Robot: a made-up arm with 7 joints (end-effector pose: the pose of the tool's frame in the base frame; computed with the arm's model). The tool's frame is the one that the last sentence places. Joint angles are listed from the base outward.
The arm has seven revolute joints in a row. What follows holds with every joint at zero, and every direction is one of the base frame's.
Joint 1 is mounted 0.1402 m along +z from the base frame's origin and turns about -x.
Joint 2 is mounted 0.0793 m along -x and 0.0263 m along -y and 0.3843 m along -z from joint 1 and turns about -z.
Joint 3 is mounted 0.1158 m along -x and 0.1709 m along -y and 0.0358 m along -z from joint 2 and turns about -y.
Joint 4 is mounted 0.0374 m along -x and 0.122 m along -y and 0.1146 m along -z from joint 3 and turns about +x.
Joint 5 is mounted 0.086 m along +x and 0.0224 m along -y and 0.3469 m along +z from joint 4 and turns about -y.
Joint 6 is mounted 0.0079 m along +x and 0.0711 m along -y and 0.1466 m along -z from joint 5 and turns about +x.
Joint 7 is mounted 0.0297 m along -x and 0.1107 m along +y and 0.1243 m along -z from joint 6 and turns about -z.
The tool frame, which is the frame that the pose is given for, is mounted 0.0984 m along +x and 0.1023 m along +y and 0.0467 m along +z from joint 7; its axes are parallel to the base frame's.
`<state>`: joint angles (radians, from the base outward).
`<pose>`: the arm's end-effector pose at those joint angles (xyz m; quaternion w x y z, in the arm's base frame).
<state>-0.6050 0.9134 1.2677 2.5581 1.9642 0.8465 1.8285</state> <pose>-0.2096 -0.3702 -0.5662 0.5108 -0.7903 0.0962 -0.3243</pose>
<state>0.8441 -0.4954 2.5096 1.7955 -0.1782 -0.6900 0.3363</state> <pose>-0.0379 -0.4298 0.2292 0.3892 0.2608 -0.4115 0.7818</pose>
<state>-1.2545 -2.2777 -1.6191 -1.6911 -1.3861 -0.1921 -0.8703</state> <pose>0.1626 0.0665 -0.2414 0.4586 -0.8881 0.0274 -0.0132</pose>
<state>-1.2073 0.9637 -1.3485 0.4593 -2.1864 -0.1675 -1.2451</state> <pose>-0.2627 0.0097 -0.4188 0.6958 -0.6662 -0.1023 -0.2483</pose>
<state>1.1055 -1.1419 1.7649 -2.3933 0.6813 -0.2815 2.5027</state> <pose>-0.0125 -0.2532 0.0966 0.0285 -0.5641 0.8249 -0.0223</pose>
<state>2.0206 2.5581 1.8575 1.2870 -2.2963 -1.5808 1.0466</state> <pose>-0.5646 -0.7354 -0.0944 0.4004 0.7249 0.1983 0.5243</pose>
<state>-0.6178 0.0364 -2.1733 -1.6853 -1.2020 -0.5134 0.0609</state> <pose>-0.2266 -0.0532 -0.0689 0.0173 0.6621 -0.3606 -0.6567</pose>
